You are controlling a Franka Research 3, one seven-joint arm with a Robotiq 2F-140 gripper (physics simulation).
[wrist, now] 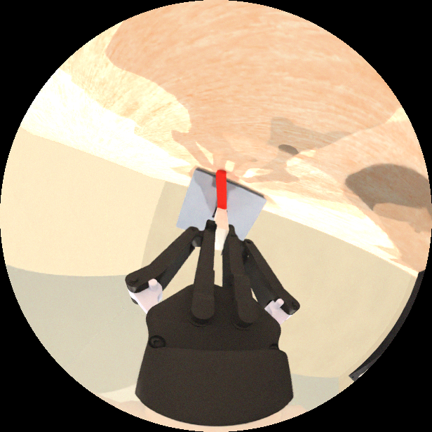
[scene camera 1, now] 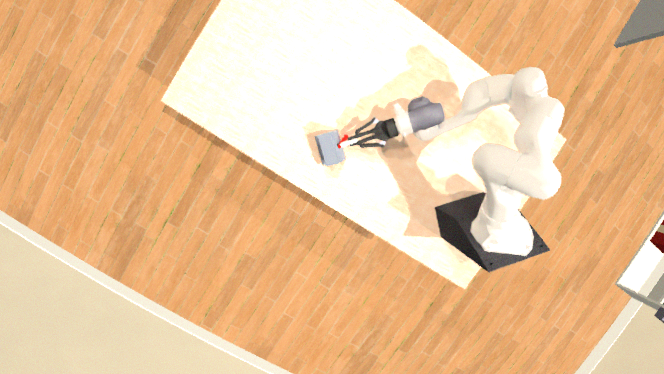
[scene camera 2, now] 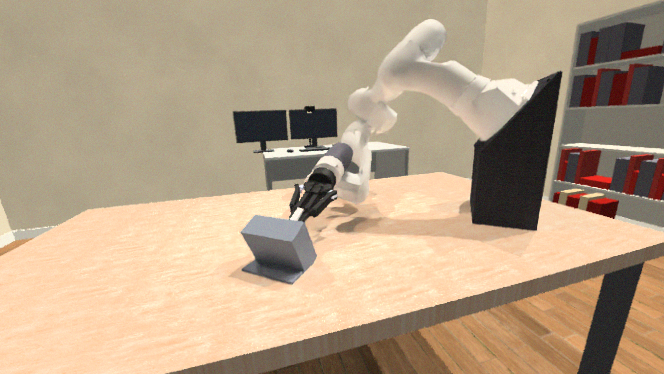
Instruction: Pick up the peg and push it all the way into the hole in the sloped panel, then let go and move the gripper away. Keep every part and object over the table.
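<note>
The grey block with the sloped panel stands on the table. The red peg is at the panel face. Part of it sticks out in the wrist view, and its end near the hole is hidden by the fingertips. In scene camera 2 the peg is hidden. My gripper reaches the panel at a slant. Its pale fingertips are together and appear shut on the peg, close to the panel. A dark bit of the hole shows beside the fingertips in the wrist view.
The table carries the block, and its near edge runs close to the block in scene camera 1. The arm's black base stands at the right. A desk with two monitors and a bookshelf are farther off.
</note>
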